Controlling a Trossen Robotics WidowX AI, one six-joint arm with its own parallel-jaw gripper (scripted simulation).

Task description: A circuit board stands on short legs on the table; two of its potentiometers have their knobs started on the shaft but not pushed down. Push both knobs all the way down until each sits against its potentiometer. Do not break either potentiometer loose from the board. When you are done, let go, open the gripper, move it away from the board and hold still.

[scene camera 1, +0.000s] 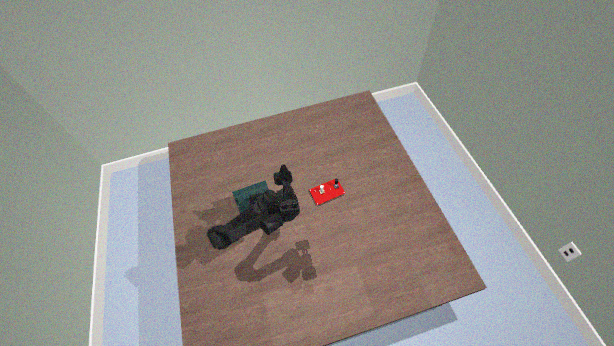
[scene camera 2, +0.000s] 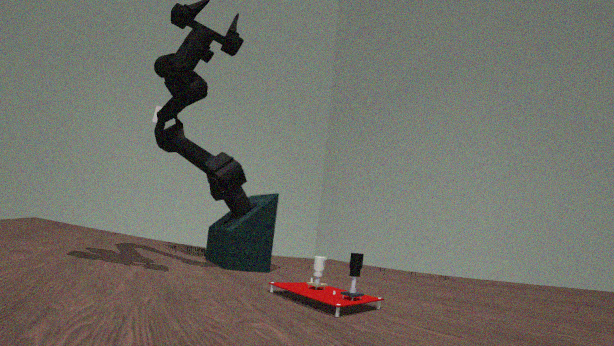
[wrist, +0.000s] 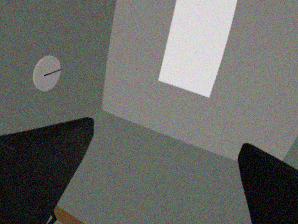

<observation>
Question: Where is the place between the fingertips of the gripper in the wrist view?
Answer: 169, 140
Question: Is the gripper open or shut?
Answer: Open.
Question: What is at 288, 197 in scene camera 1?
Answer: The gripper.
</observation>
